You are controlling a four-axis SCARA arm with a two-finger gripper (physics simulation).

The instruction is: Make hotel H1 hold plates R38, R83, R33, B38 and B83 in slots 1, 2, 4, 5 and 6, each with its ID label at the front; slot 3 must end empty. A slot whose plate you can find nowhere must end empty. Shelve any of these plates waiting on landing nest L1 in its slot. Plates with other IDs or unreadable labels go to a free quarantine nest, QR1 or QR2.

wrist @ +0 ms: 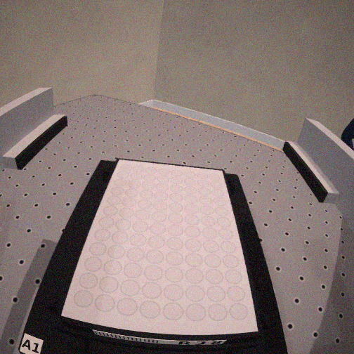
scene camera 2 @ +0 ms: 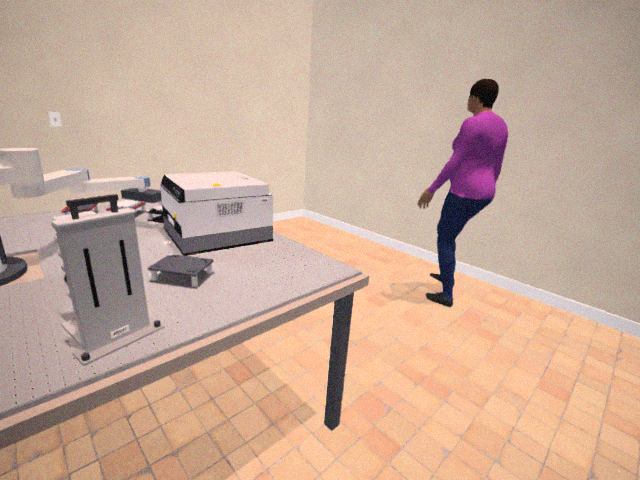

Note:
In view: my gripper (wrist: 178, 113) and a plate R38 (wrist: 162, 257).

